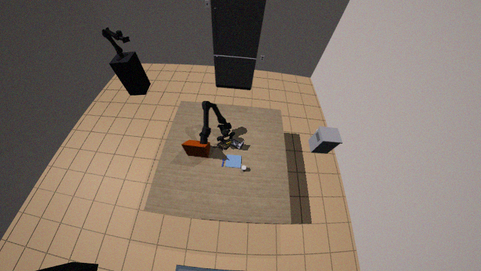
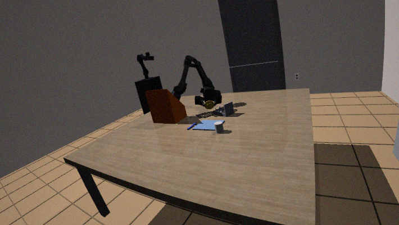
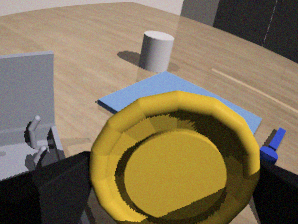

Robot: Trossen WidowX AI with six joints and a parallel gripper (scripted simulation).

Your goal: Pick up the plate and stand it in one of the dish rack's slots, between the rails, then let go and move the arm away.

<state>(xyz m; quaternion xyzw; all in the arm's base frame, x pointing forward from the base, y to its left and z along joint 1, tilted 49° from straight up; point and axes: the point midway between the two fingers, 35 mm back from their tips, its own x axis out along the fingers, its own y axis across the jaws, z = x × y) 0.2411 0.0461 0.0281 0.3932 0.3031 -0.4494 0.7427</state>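
My gripper tip is 8 cm short of the grey dish rack, 3 cm to the right of it and 5 cm above it. Also, from my gripper tip: yellow plate 1 cm to the left; then white cup 13 cm ahead, 24 cm to the right, 5 cm below; then blue mat 4 cm ahead, 16 cm to the right, 7 cm below.
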